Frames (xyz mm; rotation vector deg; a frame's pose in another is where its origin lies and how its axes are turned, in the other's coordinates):
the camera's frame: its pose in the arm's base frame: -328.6 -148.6 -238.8 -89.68 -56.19 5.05
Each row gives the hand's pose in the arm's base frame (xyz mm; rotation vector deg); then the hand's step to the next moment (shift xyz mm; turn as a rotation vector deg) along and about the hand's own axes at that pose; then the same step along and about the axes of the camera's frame.
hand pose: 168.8 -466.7 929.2 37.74 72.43 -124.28
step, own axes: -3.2 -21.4 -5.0 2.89 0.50 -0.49
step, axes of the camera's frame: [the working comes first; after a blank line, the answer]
step, axes of the arm's base frame: -11.1 14.0 13.2 -1.72 -0.36 -2.40

7.6 -15.9 13.6 -2.42 1.09 1.33
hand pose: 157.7 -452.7 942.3 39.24 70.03 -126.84
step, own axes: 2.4 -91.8 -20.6 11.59 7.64 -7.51
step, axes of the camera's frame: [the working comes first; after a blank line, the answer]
step, axes of the arm's base frame: -57.6 59.7 44.5 -2.26 0.74 -15.60

20.5 -63.0 66.9 -8.14 12.07 6.09
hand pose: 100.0 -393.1 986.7 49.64 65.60 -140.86
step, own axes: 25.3 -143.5 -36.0 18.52 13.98 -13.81
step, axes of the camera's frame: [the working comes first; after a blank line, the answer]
step, axes of the arm's base frame: -75.7 119.3 50.8 -2.02 1.44 -26.89

48.7 -72.8 121.9 -12.73 21.80 9.58
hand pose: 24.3 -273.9 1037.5 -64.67 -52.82 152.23
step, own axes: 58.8 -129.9 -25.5 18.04 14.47 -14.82
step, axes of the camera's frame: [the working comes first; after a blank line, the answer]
step, axes of the arm's base frame: -41.4 136.6 24.4 -0.93 1.39 -27.42

69.2 -31.0 123.4 -12.30 22.82 9.06
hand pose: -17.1 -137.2 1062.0 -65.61 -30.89 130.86
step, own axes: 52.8 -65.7 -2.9 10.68 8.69 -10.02
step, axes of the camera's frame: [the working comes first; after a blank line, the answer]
step, axes of the arm's base frame: -6.3 84.1 2.8 0.44 0.87 -17.00

49.3 1.3 68.4 -6.98 14.69 5.05
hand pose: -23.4 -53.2 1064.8 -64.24 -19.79 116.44
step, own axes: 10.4 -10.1 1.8 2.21 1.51 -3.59
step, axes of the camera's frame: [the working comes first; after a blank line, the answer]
step, axes of the arm's base frame: 0.3 14.6 0.4 1.46 0.18 -4.23

9.4 1.0 11.1 -0.89 4.36 0.47
